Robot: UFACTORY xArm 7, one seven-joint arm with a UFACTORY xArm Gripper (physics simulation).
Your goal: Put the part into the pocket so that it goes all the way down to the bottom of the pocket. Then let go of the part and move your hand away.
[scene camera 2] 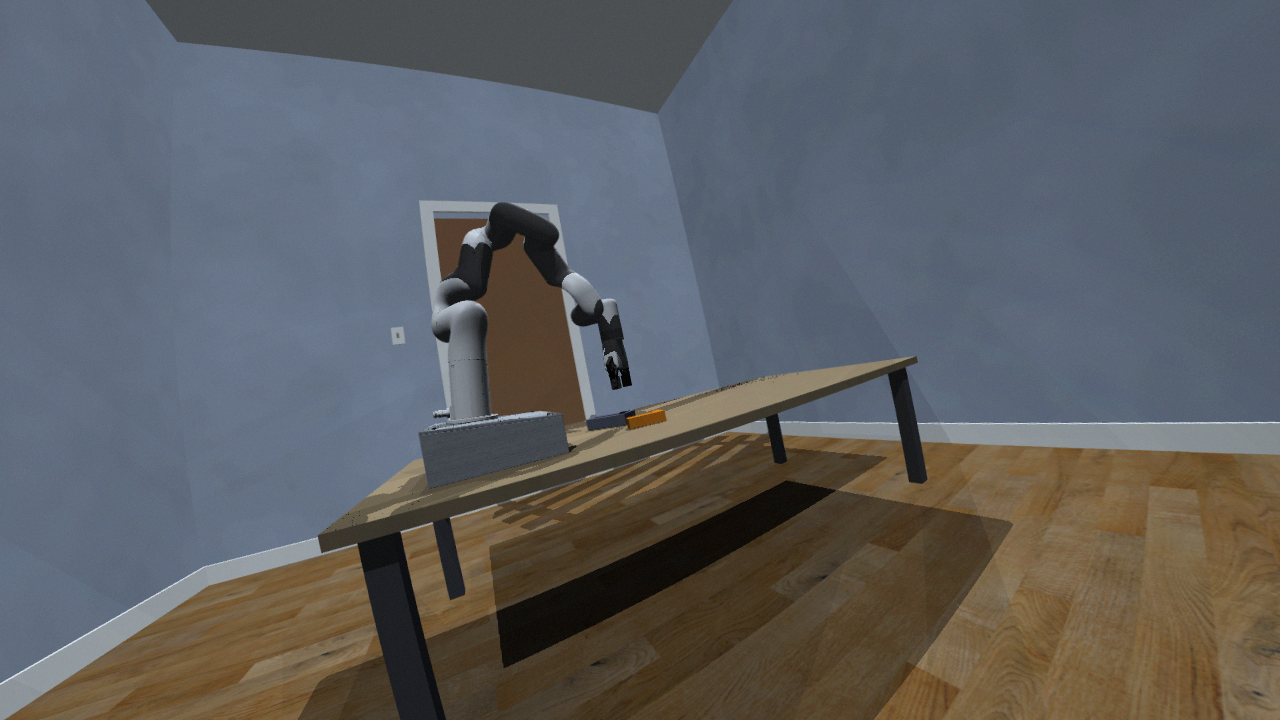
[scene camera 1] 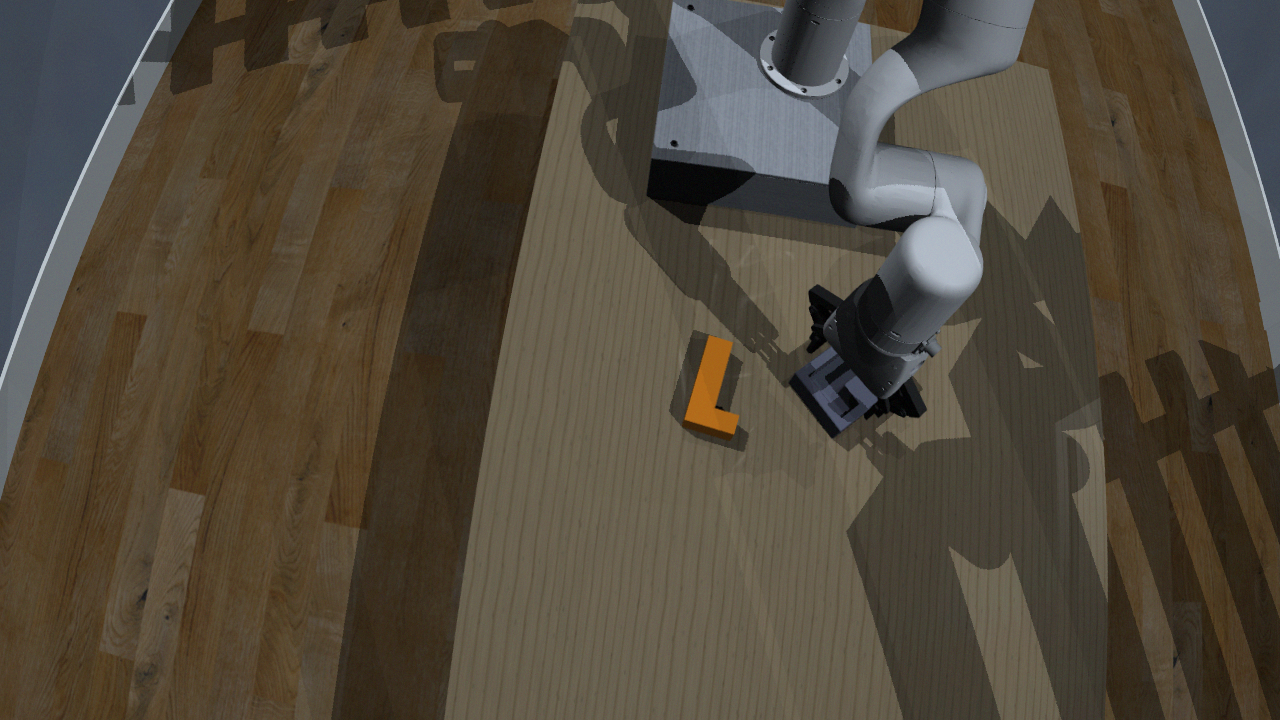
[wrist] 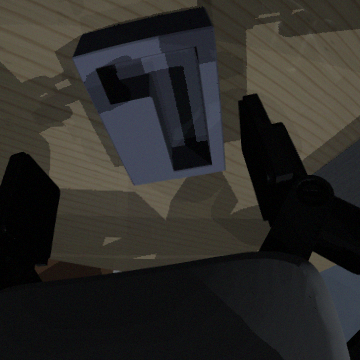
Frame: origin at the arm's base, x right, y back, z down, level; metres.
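Seen in the pictures: gripper, fingertip midpoint: (scene camera 2: 622, 387) (scene camera 1: 845, 377) (wrist: 134, 146); arm's base at its link origin: (scene camera 2: 472, 420) (scene camera 1: 803, 63).
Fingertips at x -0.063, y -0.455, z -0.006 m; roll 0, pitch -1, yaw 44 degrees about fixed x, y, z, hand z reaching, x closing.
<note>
Pixels of each thing's top centre, then the offset from my fingertips to it. Level surfaces: height alone.
- orange L-shaped part at its top centre: (scene camera 1: 721, 383) (scene camera 2: 643, 413) dx +0.126, dy +0.003, dz +0.086 m
- blue-grey block at its top centre: (wrist: 163, 124) (scene camera 1: 859, 370) (scene camera 2: 610, 414) dx -0.041, dy +0.044, dz +0.080 m
- table with its L-shaped pocket, surface height: dz +0.111 m
The orange L-shaped part (scene camera 1: 709, 376) (scene camera 2: 646, 419) lies on the table, apart from the block and to its left in scene camera 1. Its long arm points toward the robot base and its short arm points right. It does not show in the wrist view. The blue-grey block (scene camera 1: 811, 407) (scene camera 2: 606, 421) (wrist: 132, 140) sits on the table with its L-shaped pocket (wrist: 183, 107) facing up and empty. My gripper (scene camera 1: 863, 360) (scene camera 2: 621, 385) (wrist: 134, 146) is wide open and empty, above the block. In scene camera 1 the gripper hides some of the block.
The metal base box (scene camera 1: 742, 107) (scene camera 2: 492, 452) carries the arm at the back of the wooden table (scene camera 1: 626, 582) (scene camera 2: 751, 398), beyond the block and part in scene camera 1. Dark shadows of the arm fall across the table around the block.
</note>
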